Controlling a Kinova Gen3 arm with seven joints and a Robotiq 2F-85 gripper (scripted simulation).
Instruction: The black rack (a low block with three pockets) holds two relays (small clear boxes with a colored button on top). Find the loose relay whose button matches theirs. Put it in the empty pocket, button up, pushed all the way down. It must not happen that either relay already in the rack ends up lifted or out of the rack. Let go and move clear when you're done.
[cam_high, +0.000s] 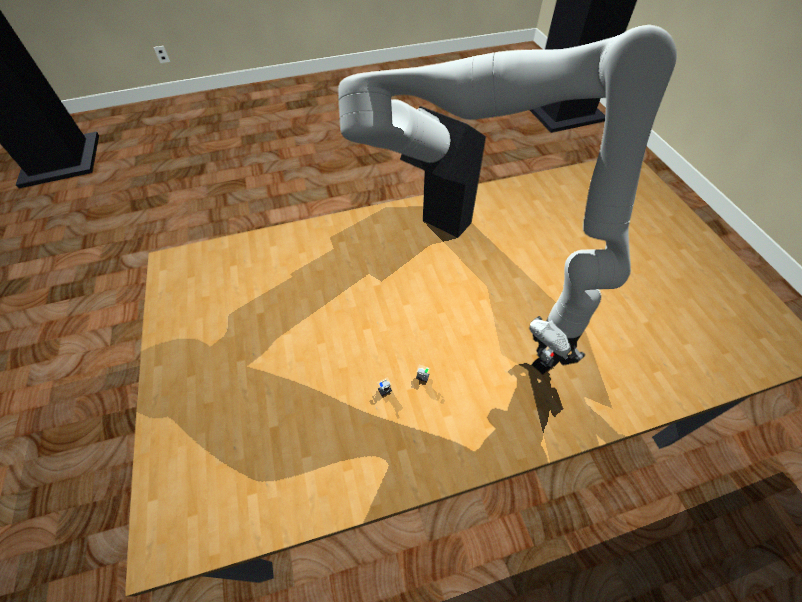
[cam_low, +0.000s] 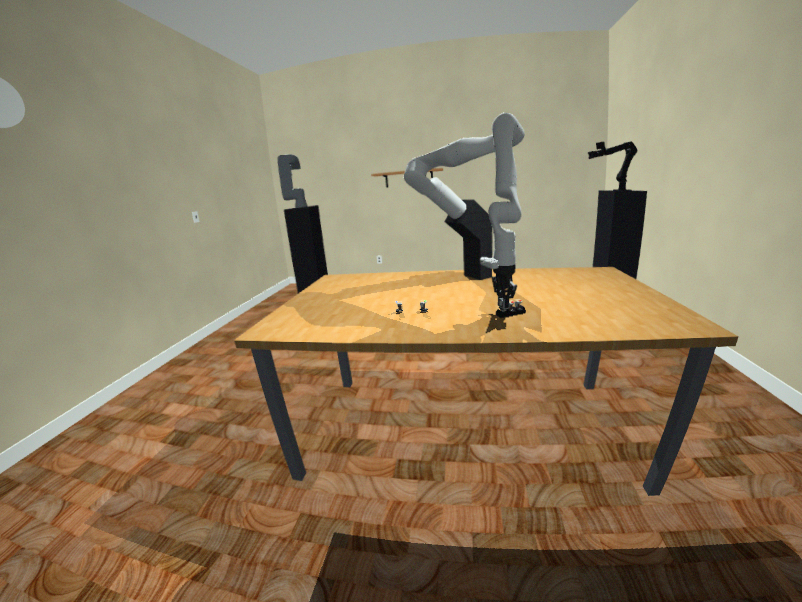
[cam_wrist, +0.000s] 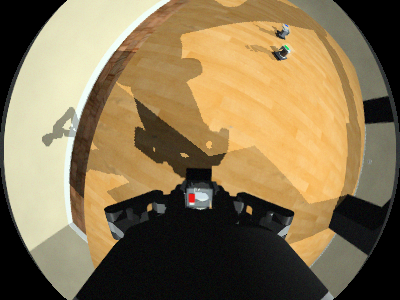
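My gripper is now 4 cm above the black rack, 3 cm to the right of it and 1 cm past it.
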